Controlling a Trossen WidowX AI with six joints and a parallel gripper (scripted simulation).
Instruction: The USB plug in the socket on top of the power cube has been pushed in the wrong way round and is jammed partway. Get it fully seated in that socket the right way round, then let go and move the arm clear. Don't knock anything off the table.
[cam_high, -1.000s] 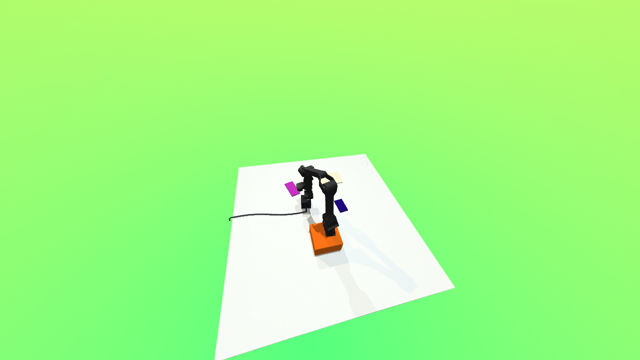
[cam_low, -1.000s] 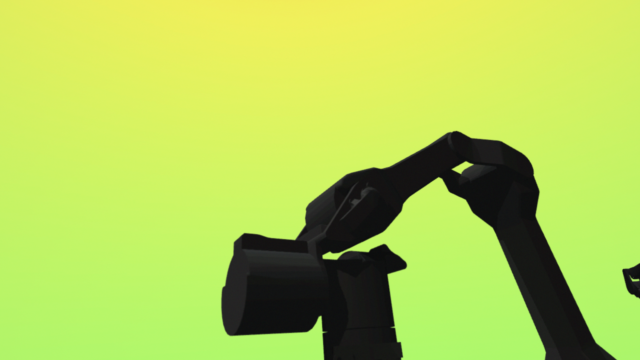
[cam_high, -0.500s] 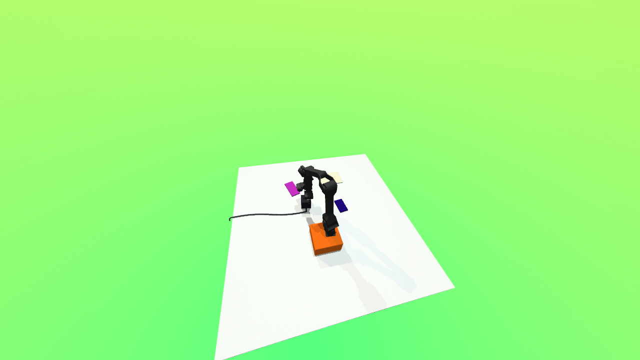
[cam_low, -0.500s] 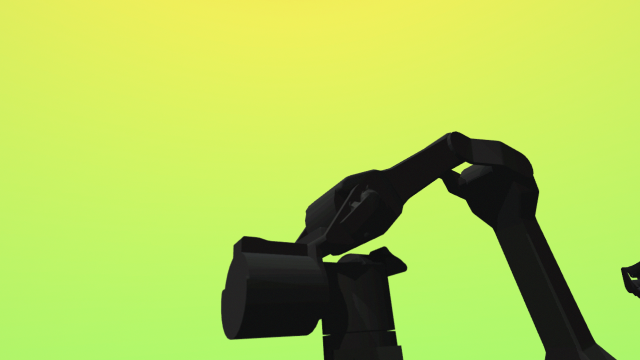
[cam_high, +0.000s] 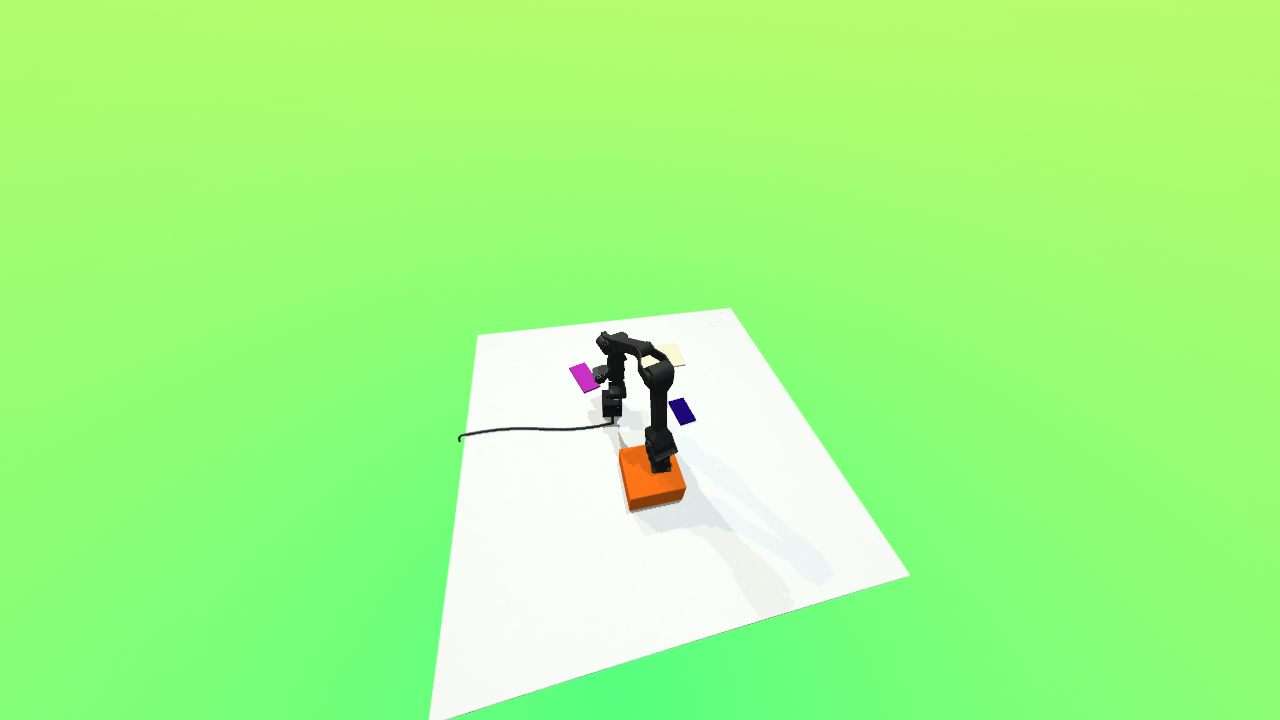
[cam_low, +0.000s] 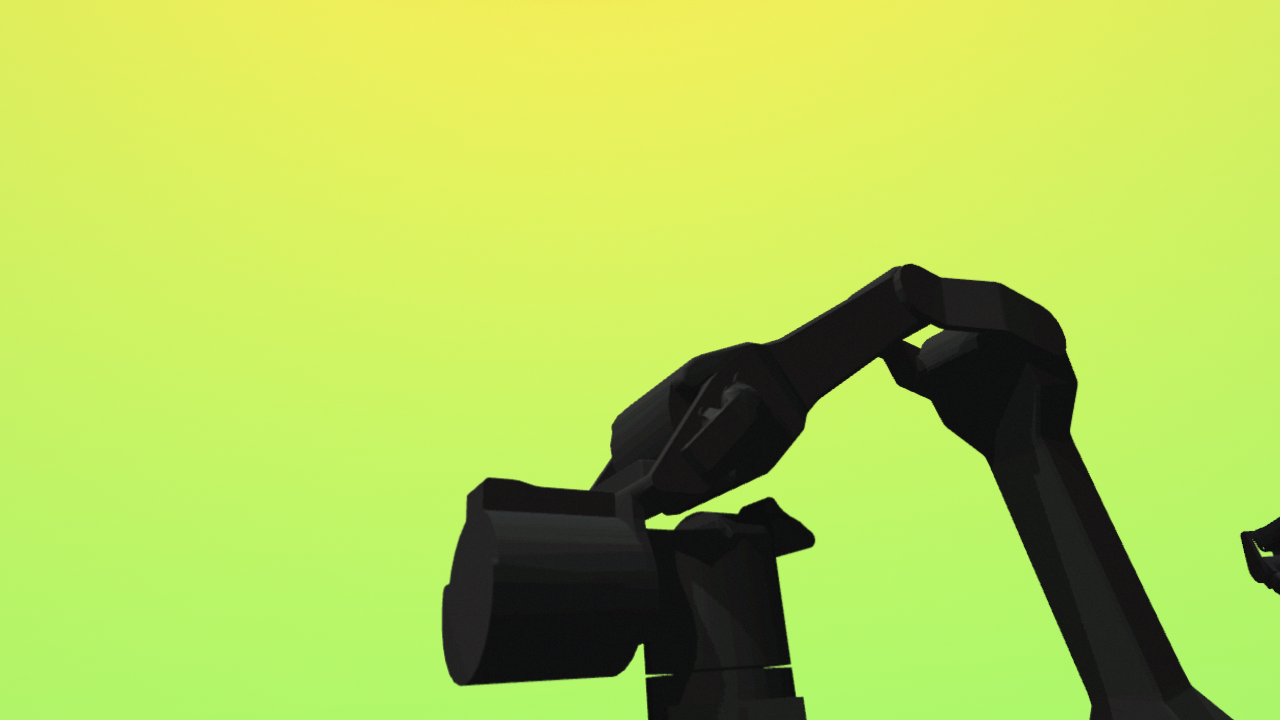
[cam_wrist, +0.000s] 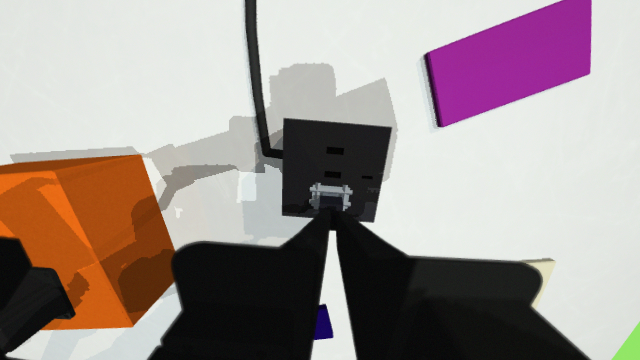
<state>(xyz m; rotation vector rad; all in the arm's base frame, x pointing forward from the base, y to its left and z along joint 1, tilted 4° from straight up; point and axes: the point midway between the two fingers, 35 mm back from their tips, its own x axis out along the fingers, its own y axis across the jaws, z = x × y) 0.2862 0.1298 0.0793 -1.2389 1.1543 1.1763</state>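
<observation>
The dark USB plug is 20 mm below my gripper tip. Also, from my gripper tip: dark blue patch (30 mm behind, 260 mm to the right, 110 mm below); then cream patch (280 mm ahead, 210 mm to the right, 110 mm below); then magenta flat plate (170 mm ahead, 130 mm to the left, 110 mm below).
</observation>
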